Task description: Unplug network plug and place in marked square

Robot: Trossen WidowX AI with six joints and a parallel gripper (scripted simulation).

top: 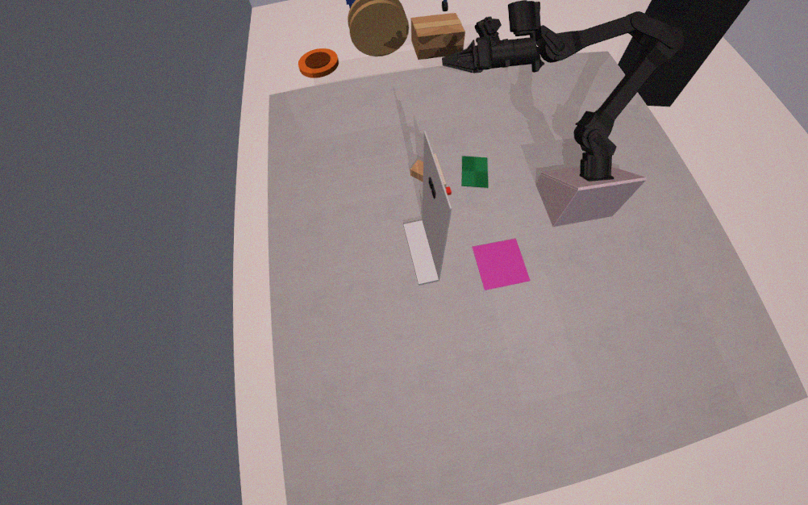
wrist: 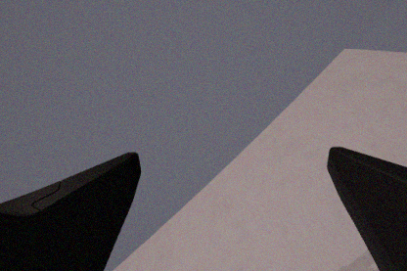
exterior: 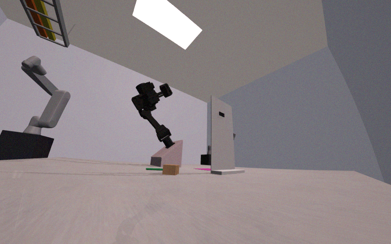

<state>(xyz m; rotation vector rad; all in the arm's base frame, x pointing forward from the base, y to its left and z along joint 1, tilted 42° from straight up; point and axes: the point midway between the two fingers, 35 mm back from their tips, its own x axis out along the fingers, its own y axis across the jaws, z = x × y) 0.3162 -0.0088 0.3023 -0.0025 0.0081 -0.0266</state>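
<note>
Right now the red network plug is 32 cm to the left of my gripper tip, 5 cm below it and 3 cm ahead of it. Round my gripper tip: grey upright panel 32 cm to the left, 16 cm below, 5 cm ahead; magenta marked square 37 cm to the left, 31 cm below, 14 cm behind.
</note>
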